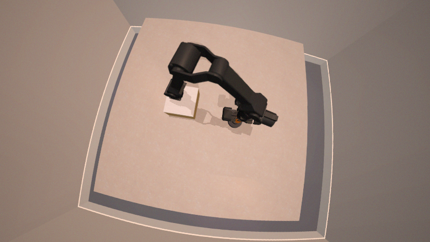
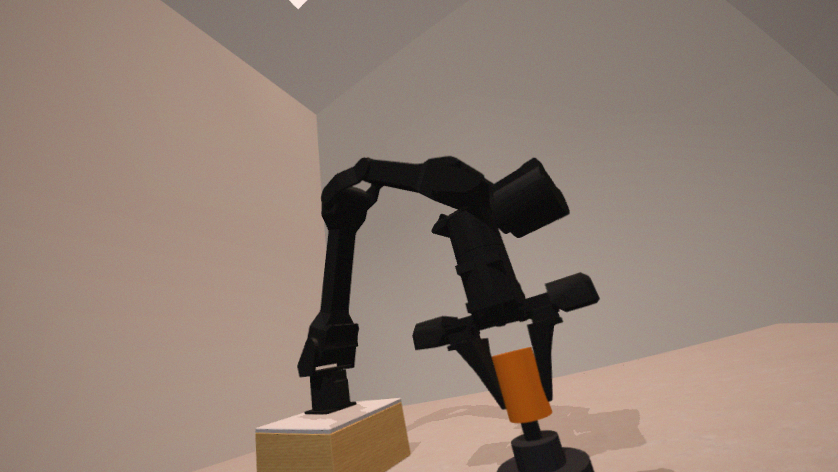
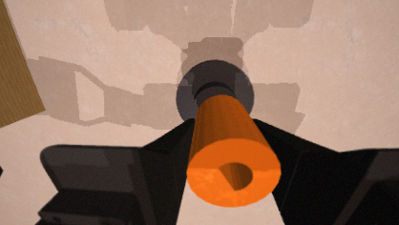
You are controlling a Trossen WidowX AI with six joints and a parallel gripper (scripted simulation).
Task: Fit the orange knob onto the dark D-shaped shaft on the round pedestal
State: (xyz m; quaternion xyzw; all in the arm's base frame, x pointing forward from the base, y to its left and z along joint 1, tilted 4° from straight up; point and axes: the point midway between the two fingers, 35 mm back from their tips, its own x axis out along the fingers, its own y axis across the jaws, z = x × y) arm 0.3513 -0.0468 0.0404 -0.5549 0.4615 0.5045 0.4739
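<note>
The orange knob is 20 mm above my gripper tip. Round my gripper tip: round dark pedestal: 40 mm below.
</note>
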